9 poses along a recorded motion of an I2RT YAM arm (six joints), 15 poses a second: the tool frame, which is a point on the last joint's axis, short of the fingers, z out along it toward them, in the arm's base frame.
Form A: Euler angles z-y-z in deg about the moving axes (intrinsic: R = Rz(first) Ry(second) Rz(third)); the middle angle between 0 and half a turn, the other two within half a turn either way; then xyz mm.
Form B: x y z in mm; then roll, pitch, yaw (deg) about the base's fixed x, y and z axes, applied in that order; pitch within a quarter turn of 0, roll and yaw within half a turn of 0. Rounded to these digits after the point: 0 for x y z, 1 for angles.
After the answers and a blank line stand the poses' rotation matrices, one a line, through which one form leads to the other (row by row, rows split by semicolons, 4 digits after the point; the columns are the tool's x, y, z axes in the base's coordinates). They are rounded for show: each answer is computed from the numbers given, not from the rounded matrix.
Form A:
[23.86 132.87 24.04 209 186 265]
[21.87 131.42 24.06 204 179 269]
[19.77 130.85 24.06 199 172 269]
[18.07 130.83 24.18 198 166 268]
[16.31 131.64 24.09 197 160 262]
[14.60 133.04 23.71 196 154 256]
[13.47 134.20 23.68 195 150 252]
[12.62 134.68 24.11 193 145 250]
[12.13 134.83 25.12 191 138 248]
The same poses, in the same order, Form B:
[209 186 265 156.3 42.0 170.6]
[204 179 269 155.2 43.2 167.9]
[199 172 269 154.8 43.7 165.5]
[198 166 268 154.6 43.7 163.6]
[197 160 262 155.3 43.0 162.4]
[196 154 256 156.7 42.0 161.8]
[195 150 252 157.6 41.0 161.3]
[193 145 250 157.6 40.5 160.1]
[191 138 248 156.9 40.0 158.5]

-0.7330 -0.1160 0.6703; 0.1212 0.9473 0.2965; -0.6693 0.2986 -0.6803
-0.7125 -0.0898 0.6959; 0.1533 0.9479 0.2793; -0.6847 0.3057 -0.6616
-0.7000 -0.0579 0.7118; 0.1816 0.9495 0.2559; -0.6907 0.3084 -0.6541
-0.6941 -0.0284 0.7193; 0.2044 0.9503 0.2347; -0.6903 0.3099 -0.6538
-0.6968 0.0039 0.7173; 0.2214 0.9523 0.2099; -0.6822 0.3050 -0.6644
-0.7061 0.0348 0.7073; 0.2316 0.9552 0.1842; -0.6692 0.2939 -0.6825
-0.7145 0.0590 0.6972; 0.2419 0.9558 0.1670; -0.6565 0.2879 -0.6972
-0.7155 0.0809 0.6939; 0.2584 0.9535 0.1554; -0.6490 0.2905 -0.7031
-0.7133 0.1023 0.6934; 0.2809 0.9481 0.1490; -0.6421 0.3011 -0.7050

